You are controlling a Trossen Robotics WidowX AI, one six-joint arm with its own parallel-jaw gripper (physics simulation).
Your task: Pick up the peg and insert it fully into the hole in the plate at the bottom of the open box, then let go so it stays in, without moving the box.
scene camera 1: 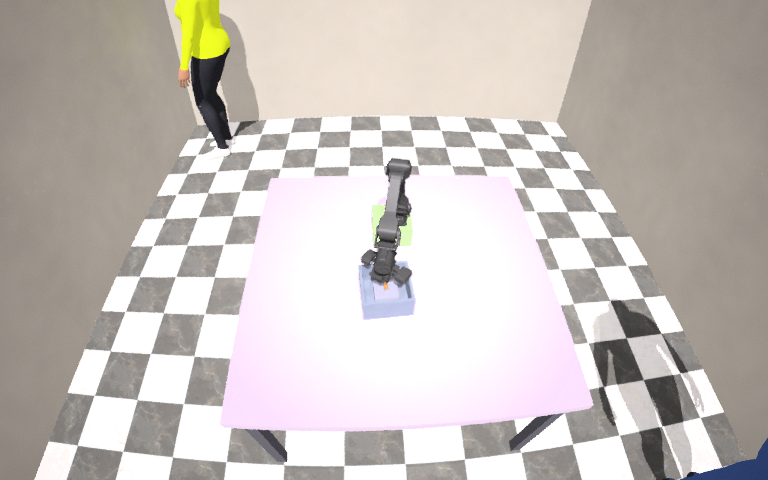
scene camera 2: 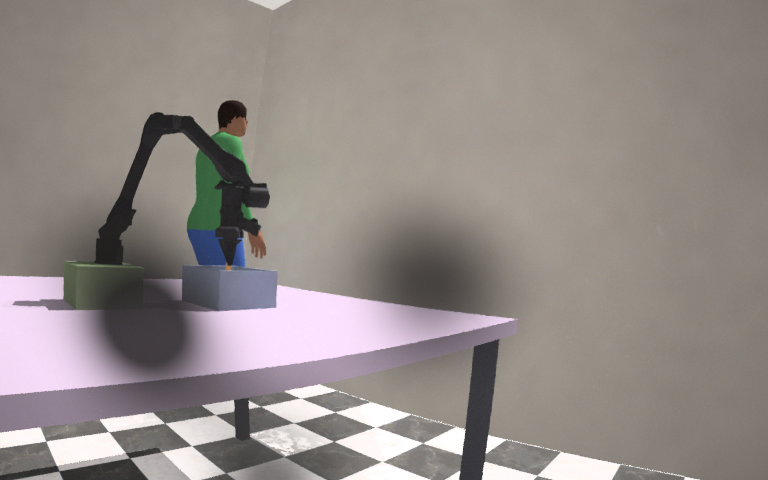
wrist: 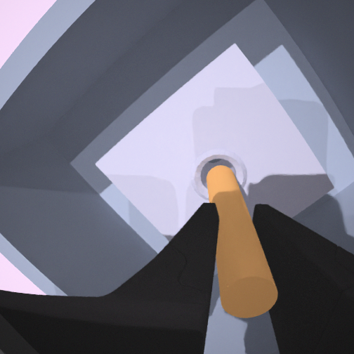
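Seen in the pictures: gripper, fingertip midpoint: point(scene camera 2: 230, 265); arm's base at its link origin: point(scene camera 1: 399, 220) point(scene camera 2: 108, 263).
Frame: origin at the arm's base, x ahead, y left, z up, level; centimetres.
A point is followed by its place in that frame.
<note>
An orange peg point(scene camera 1: 385, 285) @(x 33.7, y -5.6, z -1.3 cm) point(scene camera 2: 228, 267) @(x 32.7, y -6.0, z 0.3 cm) point(wrist: 239, 245) is held between the fingers. My gripper point(scene camera 1: 386, 281) @(x 33.3, y -5.7, z 0.8 cm) point(scene camera 2: 228, 263) @(x 33.3, y -5.7, z 0.8 cm) point(wrist: 233, 215) is shut on the peg, over the open box, with its fingertips near rim height in the second scene view. The blue-grey box point(scene camera 1: 388, 309) @(x 42.6, y -4.4, z -4.1 cm) point(scene camera 2: 246, 290) @(x 33.4, y -15.0, z -4.8 cm) point(wrist: 100, 240) stands on the table. The pale plate point(scene camera 1: 386, 293) @(x 35.5, y -5.2, z -3.9 cm) point(wrist: 165, 135) lies at its bottom. In the wrist view the peg's far end covers part of the ringed hole point(wrist: 201, 175); whether the tip is in the hole or above it, I cannot tell.
The pink table point(scene camera 1: 317, 362) @(x 62.5, y -29.2, z -9.6 cm) point(scene camera 2: 339, 322) @(x 44.7, y -38.1, z -9.7 cm) carries the box and a green block point(scene camera 1: 405, 234) @(x 5.9, y 2.7, z -2.2 cm) point(scene camera 2: 84, 285) @(x -8.2, y -11.9, z -4.3 cm) under the arm's base. The box walls surround the peg and plate. A person in green point(scene camera 2: 206, 198) stands behind the arm, and one in yellow point(scene camera 1: 206, 33) stands at the back left.
</note>
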